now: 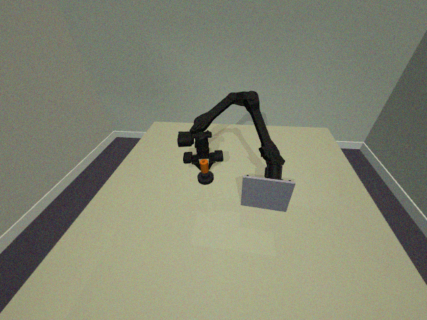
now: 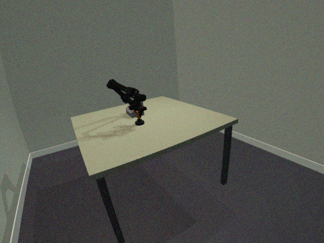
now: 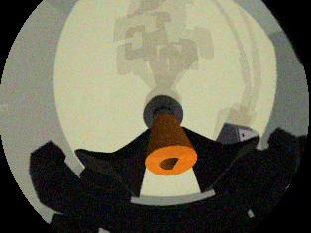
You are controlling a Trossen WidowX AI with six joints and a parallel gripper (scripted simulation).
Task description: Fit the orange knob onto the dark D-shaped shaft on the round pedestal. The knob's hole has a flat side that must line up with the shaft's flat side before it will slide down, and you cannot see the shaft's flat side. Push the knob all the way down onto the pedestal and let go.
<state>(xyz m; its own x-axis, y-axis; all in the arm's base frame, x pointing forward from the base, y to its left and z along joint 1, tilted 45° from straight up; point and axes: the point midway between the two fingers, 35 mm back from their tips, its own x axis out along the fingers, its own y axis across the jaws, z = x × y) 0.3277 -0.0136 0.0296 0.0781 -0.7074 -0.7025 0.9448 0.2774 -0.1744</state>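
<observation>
Right now the orange knob is 20 mm above my gripper tip. Round my gripper tip: round pedestal 40 mm below.
</observation>
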